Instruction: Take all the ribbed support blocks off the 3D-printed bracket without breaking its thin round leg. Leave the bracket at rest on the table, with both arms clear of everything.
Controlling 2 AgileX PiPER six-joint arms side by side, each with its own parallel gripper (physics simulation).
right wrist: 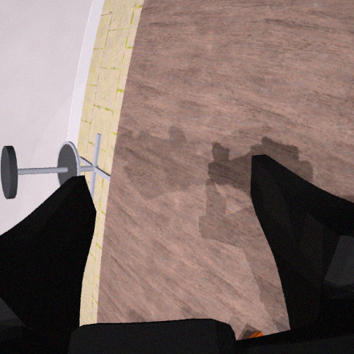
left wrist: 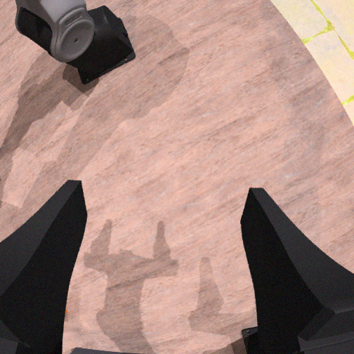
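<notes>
A small orange piece [right wrist: 256,334] shows at the bottom edge of the right wrist view, mostly hidden behind the gripper body; I cannot tell whether it is the bracket or a support block. A tiny orange speck [left wrist: 66,312] shows beside the left finger in the left wrist view. The bracket's thin round leg and the ribbed blocks cannot be made out. My left gripper [left wrist: 164,202] is open and empty, above the table. My right gripper [right wrist: 169,185] is open and empty, above the table near its edge.
The wooden table [left wrist: 210,150] [right wrist: 200,75] carries shadows of the arms. A grey and black arm base [left wrist: 107,45] stands at the upper left of the left wrist view. Beyond the table edge, a stool-like metal stand [right wrist: 68,165] stands on the yellow tiled floor [right wrist: 107,75].
</notes>
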